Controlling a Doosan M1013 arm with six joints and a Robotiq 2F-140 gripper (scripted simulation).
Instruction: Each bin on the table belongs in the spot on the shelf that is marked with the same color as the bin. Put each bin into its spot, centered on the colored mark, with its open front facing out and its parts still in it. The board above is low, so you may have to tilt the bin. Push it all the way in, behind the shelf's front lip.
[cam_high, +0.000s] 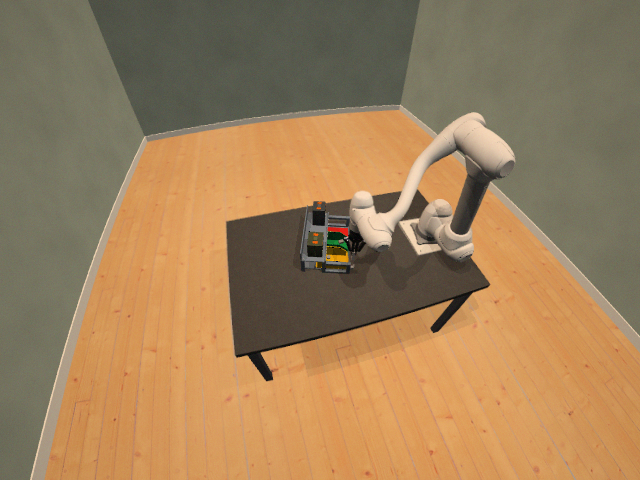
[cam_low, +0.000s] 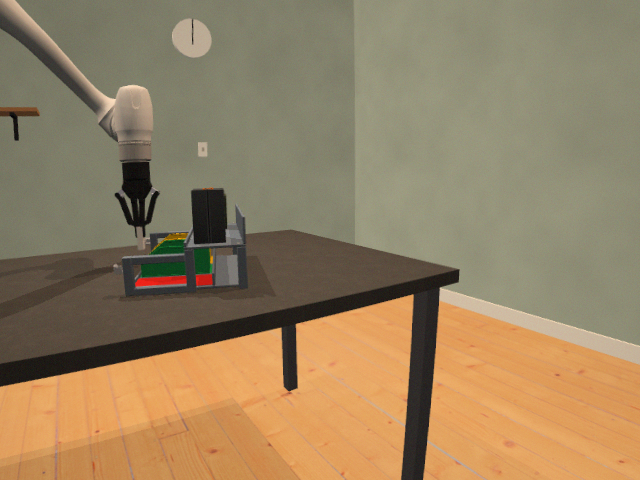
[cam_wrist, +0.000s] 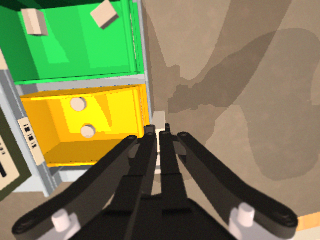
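Right now my hand is 11 cm short of the yellow bin, 4 cm above it and 2 cm to the left of it. Round my hand: green bin: 13 cm to the right, 10 cm ahead, 4 cm below.
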